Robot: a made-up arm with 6 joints.
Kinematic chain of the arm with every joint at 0, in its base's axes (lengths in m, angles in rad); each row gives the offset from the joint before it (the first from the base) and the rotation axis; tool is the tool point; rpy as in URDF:
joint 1: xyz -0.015 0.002 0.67 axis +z
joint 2: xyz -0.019 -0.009 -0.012 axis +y
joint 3: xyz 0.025 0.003 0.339 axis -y
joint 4: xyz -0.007 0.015 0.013 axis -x
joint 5: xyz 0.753 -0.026 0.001 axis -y
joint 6: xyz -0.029 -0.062 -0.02 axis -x
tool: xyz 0.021 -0.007 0.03 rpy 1.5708 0 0
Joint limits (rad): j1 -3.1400..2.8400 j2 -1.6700..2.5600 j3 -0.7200..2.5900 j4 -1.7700..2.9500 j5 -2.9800..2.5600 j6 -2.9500..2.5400
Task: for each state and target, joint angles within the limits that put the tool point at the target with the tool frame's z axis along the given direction. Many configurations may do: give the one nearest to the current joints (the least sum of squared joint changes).
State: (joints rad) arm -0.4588 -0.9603 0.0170 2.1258 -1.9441 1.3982
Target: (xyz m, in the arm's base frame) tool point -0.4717 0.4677 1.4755 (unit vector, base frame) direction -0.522 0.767 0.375
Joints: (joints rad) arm -0.7015 -1.2537 0.6655 2.3007 -1.9851 0.8008
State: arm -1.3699 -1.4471 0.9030 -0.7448 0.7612 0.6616
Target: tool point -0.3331 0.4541 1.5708 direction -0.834 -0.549 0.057
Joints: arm -1.0578 -0.9058 1.0927 -0.7081 -0.0399 0.6220
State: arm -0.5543 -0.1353 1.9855 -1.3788 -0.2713 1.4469
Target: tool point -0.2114 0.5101 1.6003 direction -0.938 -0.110 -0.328
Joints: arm -1.1846 -0.4812 1.7079 -1.2931 0.1229 1.7015
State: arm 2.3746 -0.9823 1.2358 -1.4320 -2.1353 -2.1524
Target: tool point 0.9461 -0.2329 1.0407 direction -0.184 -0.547 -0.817
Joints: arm 2.8247 -1.3764 1.3799 -0.7760 -1.9800 -2.7957
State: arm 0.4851 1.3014 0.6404 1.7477 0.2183 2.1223
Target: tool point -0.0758 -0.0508 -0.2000 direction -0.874 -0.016 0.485
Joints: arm 0.6773 2.1128 -0.0400 1.8922 0.0326 2.2547
